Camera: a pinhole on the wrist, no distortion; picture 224 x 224 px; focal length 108.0 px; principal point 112.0 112.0 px. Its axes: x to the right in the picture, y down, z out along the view. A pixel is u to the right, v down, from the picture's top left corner.
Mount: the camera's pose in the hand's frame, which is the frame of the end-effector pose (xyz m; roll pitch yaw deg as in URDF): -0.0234 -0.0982 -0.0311 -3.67 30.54 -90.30
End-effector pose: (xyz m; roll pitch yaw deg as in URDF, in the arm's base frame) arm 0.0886 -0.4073 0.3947 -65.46 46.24 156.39
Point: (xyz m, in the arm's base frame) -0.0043 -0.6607 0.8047
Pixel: 59.1 13.6
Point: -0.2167 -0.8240 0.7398
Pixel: 43.2 74.2
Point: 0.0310 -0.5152 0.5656
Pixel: 15.2 34.3
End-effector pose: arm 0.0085 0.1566 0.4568 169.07 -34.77 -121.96
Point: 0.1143 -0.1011 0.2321
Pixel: 118.7 115.3
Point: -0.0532 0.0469 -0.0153
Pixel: 45.2 66.7
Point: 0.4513 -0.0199 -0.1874
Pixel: 147.0 25.8
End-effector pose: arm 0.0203 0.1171 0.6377 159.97 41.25 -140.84
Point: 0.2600 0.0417 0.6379
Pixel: 209.3 18.1
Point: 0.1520 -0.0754 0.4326
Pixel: 177.0 216.8
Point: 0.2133 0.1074 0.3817
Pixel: 102.3 137.0
